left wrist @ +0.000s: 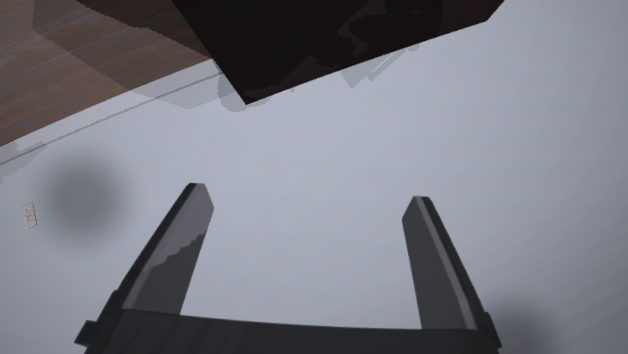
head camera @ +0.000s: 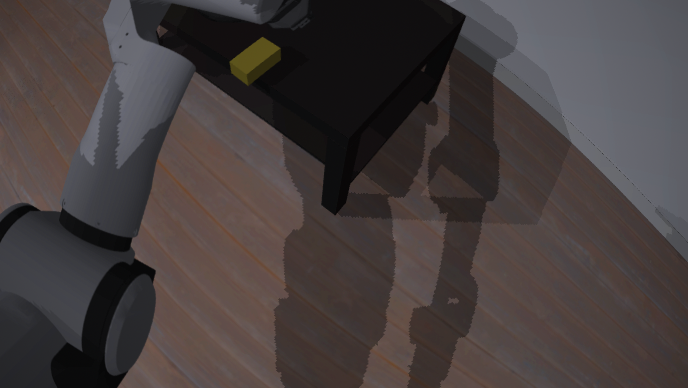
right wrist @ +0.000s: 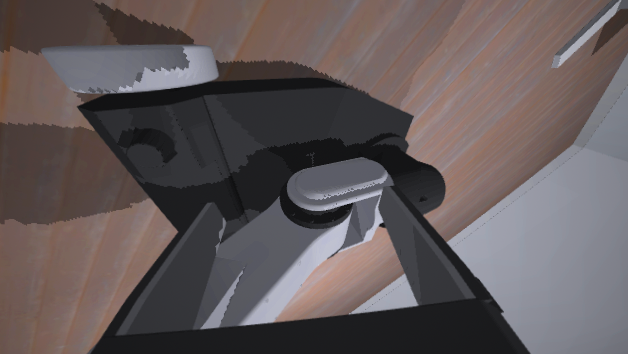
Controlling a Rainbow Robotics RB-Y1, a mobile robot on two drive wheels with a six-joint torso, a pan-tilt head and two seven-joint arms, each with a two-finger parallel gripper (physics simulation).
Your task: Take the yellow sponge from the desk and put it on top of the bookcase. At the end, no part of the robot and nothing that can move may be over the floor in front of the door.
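Frame: origin at the robot's base, x down, y back, z left, level; metres.
Where they show: left gripper, fingertip midpoint: (left wrist: 308,202); right gripper, fingertip midpoint: (right wrist: 301,204).
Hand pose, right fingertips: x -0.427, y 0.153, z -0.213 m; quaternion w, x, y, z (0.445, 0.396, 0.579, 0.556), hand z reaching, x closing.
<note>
After its pixels a point has its place.
The yellow sponge (head camera: 255,59) @[z 0.113, x -0.496, y -0.896 m] lies on the black desk (head camera: 380,65) @[z -0.164, x -0.450, y -0.913 m] (left wrist: 300,40) @[z -0.141, x -0.451, y -1.115 m], near the desk's long edge, in the upper part of the head camera view. My left gripper (left wrist: 308,202) @[z 0.036, x -0.847, y -0.731 m] is open and empty. It points at the pale wall, with the desk's corner beyond it at the top of the left wrist view. In the head camera view, my left arm's wrist hangs over the desk's far part, above the sponge in the picture; its fingers do not show clearly there. My right gripper (right wrist: 301,204) @[z -0.213, x -0.427, y 0.153 m] is open, with parts of my own body behind it. The bookcase and the door do not show.
A pale wall (head camera: 615,65) @[z -0.992, x -0.461, y -1.062 m] (left wrist: 310,150) @[z -0.505, x -0.596, y -1.480 m] runs behind the desk, with a small wall plate (left wrist: 29,215) @[z -1.537, x -0.402, y -0.590 m]. The wooden floor (head camera: 225,210) @[z 0.236, x -0.001, y -0.729 m] (right wrist: 500,100) @[z -0.097, x -0.001, y 1.373 m] carries broad shadows. A desk leg (head camera: 336,175) @[z -0.075, x -0.255, y -0.726 m] stands at the near corner. A pale bar (right wrist: 585,37) shows at the top right in the right wrist view.
</note>
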